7 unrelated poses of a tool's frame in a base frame.
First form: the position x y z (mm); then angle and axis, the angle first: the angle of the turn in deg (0 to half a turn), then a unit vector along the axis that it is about.
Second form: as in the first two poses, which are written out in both.
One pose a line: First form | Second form
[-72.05, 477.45, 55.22, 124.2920, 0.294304, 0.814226, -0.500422] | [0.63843, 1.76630, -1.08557, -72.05, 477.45, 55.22]
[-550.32, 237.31, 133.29, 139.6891, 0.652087, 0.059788, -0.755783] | [1.58981, 0.14577, -1.84263, -550.32, 237.31, 133.29]
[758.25, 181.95, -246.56, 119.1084, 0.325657, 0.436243, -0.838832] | [0.67699, 0.90688, -1.74379, 758.25, 181.95, -246.56]
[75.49, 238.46, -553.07, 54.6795, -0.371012, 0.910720, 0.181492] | [-0.35407, 0.86913, 0.17320, 75.49, 238.46, -553.07]
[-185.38, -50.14, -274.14, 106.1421, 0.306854, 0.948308, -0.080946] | [0.56846, 1.75677, -0.14995, -185.38, -50.14, -274.14]
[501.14, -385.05, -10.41, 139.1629, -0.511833, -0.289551, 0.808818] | [-1.24317, -0.70328, 1.96450, 501.14, -385.05, -10.41]
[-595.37, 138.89, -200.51, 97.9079, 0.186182, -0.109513, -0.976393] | [0.31815, -0.18714, -1.66848, -595.37, 138.89, -200.51]
